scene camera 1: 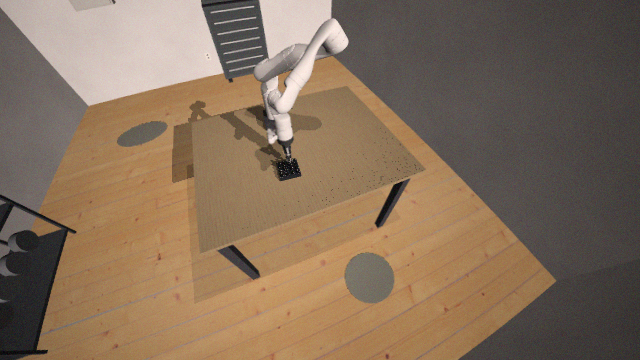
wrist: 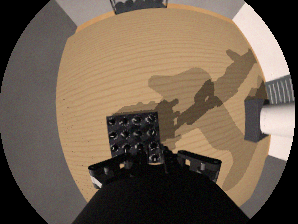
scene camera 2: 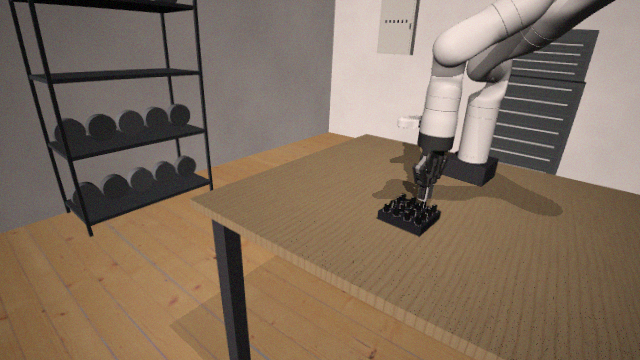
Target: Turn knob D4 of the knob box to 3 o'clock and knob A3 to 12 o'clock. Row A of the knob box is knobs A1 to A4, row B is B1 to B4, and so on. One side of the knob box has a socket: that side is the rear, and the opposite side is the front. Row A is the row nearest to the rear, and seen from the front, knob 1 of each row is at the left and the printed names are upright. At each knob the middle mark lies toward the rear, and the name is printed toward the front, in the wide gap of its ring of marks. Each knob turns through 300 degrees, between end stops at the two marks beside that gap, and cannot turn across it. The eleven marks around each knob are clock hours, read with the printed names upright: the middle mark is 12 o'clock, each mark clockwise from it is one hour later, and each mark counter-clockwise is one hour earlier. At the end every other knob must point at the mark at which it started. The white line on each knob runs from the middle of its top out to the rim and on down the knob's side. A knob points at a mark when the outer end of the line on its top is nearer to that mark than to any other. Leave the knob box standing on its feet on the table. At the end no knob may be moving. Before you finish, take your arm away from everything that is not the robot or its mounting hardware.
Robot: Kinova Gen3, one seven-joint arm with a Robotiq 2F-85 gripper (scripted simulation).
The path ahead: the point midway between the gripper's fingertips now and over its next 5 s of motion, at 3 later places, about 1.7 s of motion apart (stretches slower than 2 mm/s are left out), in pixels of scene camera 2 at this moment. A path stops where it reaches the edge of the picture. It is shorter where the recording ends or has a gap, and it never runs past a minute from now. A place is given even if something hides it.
My gripper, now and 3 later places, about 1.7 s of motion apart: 424,198; 423,192; 424,188; 425,183
